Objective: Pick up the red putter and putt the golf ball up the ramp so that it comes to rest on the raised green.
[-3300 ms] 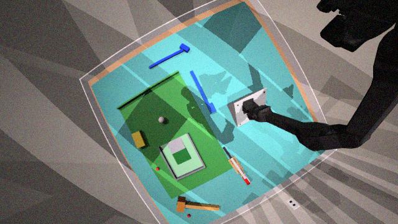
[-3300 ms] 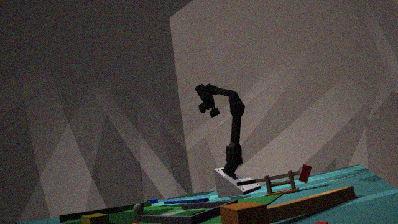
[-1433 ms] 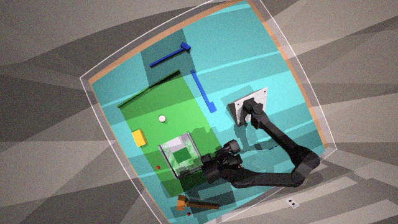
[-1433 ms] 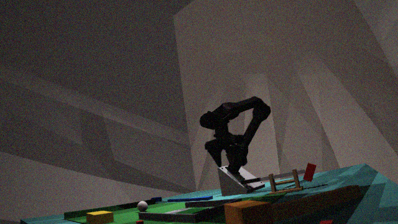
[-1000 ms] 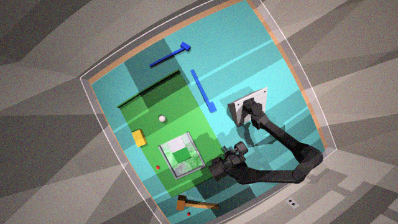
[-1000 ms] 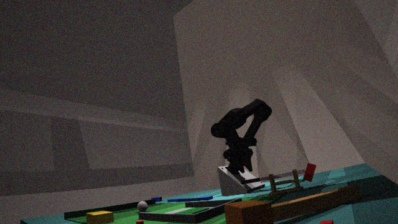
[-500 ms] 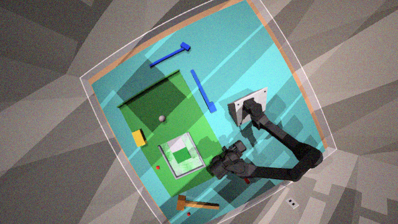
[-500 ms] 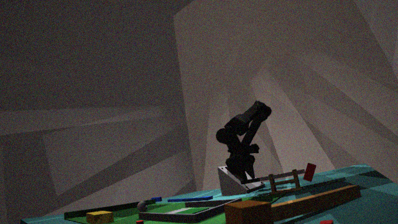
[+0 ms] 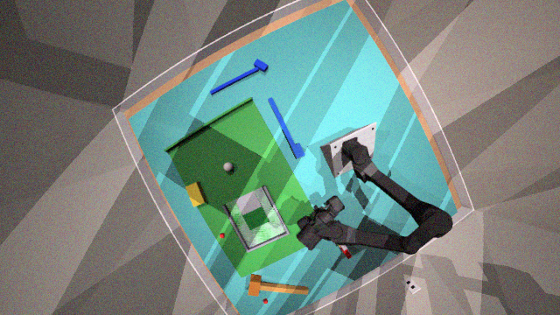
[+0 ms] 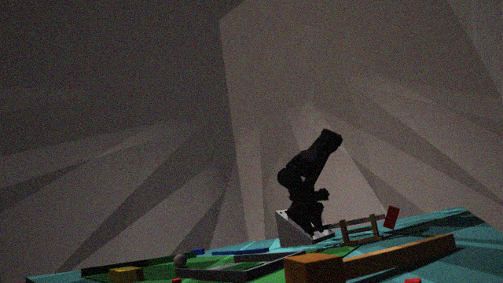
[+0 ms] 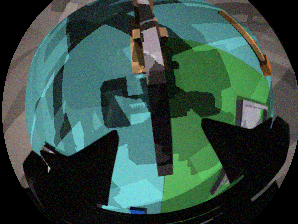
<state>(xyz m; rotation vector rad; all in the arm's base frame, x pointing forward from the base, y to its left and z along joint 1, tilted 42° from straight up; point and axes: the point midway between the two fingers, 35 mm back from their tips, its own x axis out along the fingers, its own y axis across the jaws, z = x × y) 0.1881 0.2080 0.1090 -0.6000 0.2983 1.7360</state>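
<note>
My gripper tip is 11 cm to the right of the red putter, 3 cm past it and 1 cm below it. Round my gripper tip: golf ball 32 cm to the right, 31 cm ahead, 2 cm below; green mat 29 cm ahead, 18 cm to the right, 4 cm below; wooden frame 12 cm to the left, 4 cm behind, 1 cm below.
</note>
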